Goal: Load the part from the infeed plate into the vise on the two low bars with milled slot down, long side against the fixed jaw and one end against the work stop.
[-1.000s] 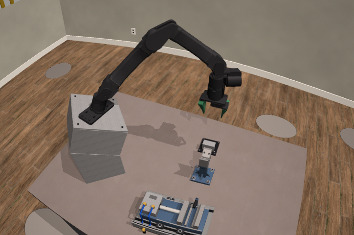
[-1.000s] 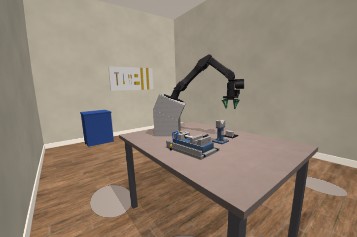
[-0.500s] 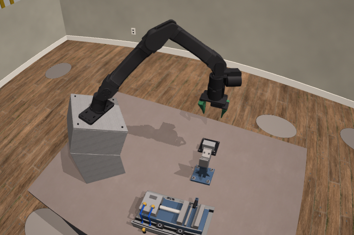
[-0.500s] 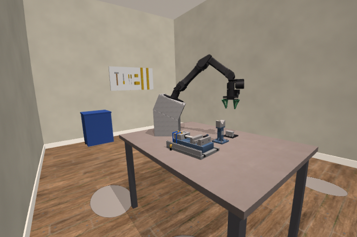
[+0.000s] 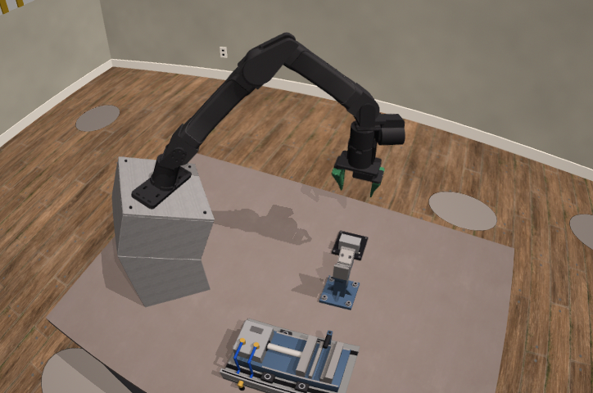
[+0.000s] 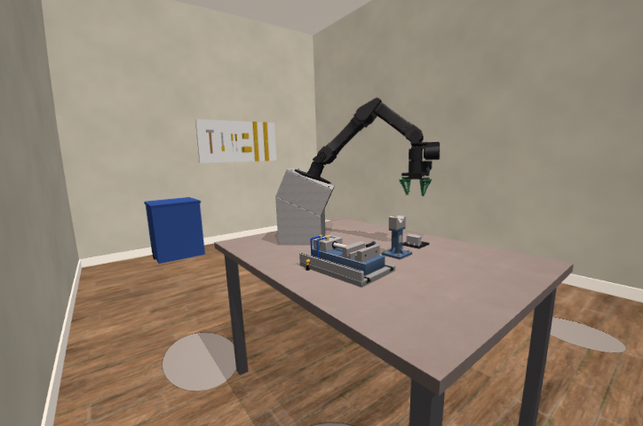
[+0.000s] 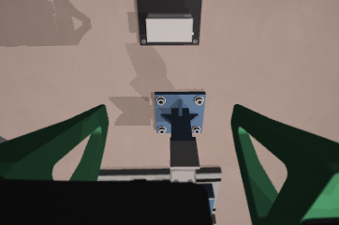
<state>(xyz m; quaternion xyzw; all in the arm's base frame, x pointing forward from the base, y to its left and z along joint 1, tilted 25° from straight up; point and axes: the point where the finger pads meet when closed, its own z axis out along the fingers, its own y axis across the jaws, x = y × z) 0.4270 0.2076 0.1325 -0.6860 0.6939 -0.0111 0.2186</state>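
Now: the part 10 mm to the left of my hand and 210 mm below it. The rest, counted from my hand: black infeed plate: 10 mm to the left, 230 mm below; work stop rod: 60 mm ahead, 370 mm to the right, 150 mm below; piston rod: 30 mm behind, 420 mm to the right, 160 mm below.
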